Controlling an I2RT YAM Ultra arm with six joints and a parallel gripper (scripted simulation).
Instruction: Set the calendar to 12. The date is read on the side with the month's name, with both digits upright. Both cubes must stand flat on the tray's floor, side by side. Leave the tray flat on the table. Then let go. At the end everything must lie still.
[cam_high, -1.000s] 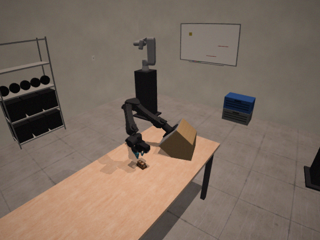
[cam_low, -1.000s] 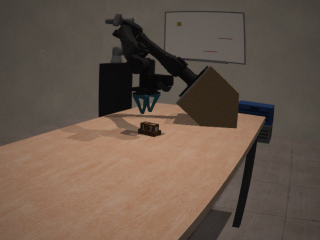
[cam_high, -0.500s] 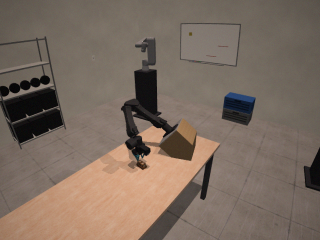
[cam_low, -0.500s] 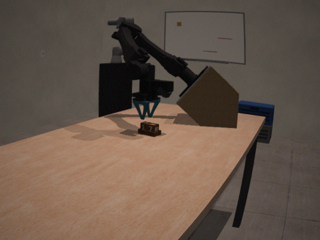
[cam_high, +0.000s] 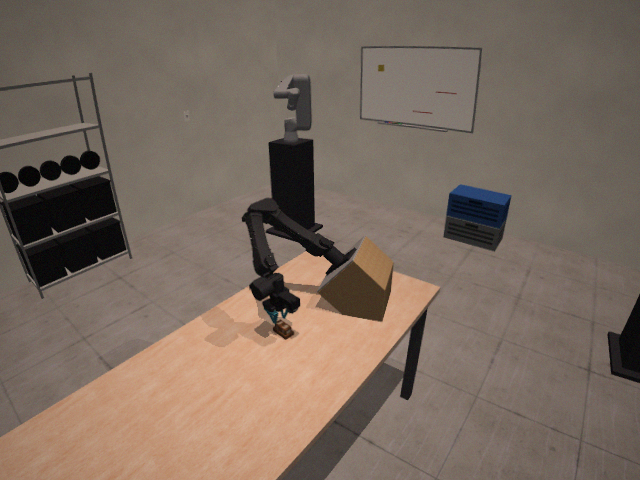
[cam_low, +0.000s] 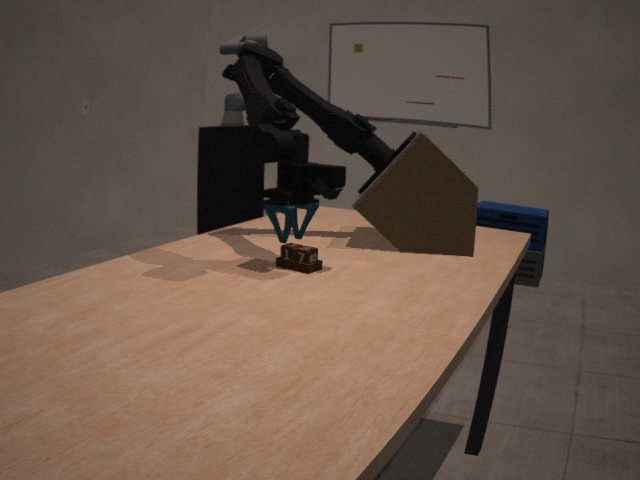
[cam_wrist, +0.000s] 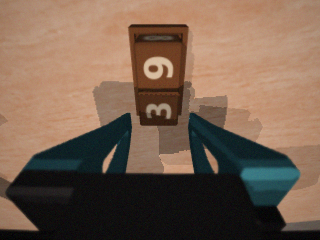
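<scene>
My hand is 40 mm to the right of the cube, 30 mm above it and 10 mm short of it. Round my hand: dark brown calendar tray (50 mm below, 20 mm to the left).
</scene>
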